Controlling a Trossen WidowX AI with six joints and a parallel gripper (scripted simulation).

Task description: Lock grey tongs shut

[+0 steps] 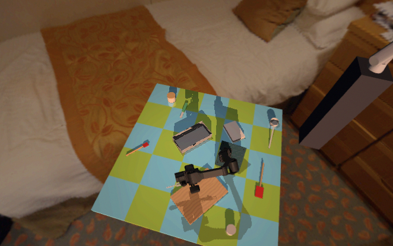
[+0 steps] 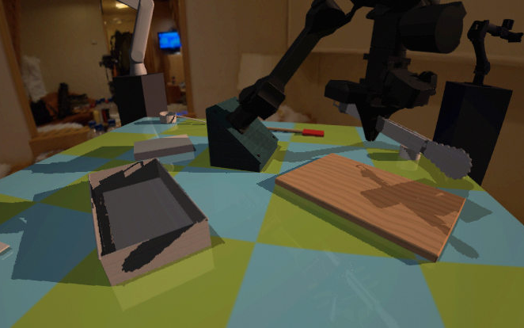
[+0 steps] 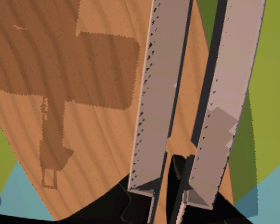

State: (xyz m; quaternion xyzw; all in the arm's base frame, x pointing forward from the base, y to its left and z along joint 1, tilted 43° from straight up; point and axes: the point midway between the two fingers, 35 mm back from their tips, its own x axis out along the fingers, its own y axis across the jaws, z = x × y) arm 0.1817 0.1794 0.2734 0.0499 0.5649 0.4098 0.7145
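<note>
The wooden board lies 6 cm behind my gripper tip, 3 cm to the left of it and 14 cm below it. The rest, counted from my gripper tip: red-headed spatula 49 cm behind, 19 cm to the right, 14 cm below; grey roasting tin 13 cm ahead, 41 cm to the right, 12 cm below; white cylinder 33 cm behind, 19 cm to the left, 13 cm below.
</note>
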